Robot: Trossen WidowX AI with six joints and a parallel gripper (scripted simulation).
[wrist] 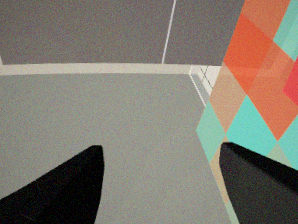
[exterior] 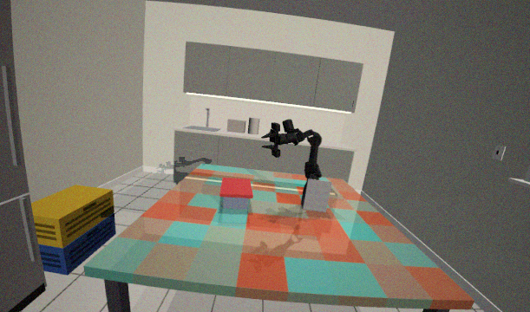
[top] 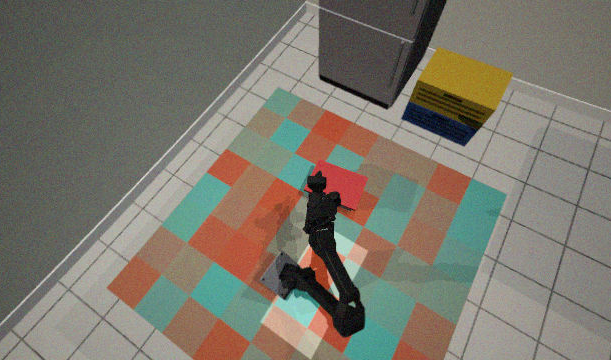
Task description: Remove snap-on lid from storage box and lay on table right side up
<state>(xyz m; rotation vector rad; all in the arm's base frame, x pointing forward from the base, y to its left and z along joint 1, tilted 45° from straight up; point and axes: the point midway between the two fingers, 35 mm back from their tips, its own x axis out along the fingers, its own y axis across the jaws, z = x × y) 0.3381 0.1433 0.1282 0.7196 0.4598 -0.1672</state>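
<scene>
The lid is 27 cm below my gripper tip, 11 cm ahead of it and 3 cm to the right of it. Also, from my gripper tip: storage box (32 cm below, 11 cm ahead, 3 cm to the right).
</scene>
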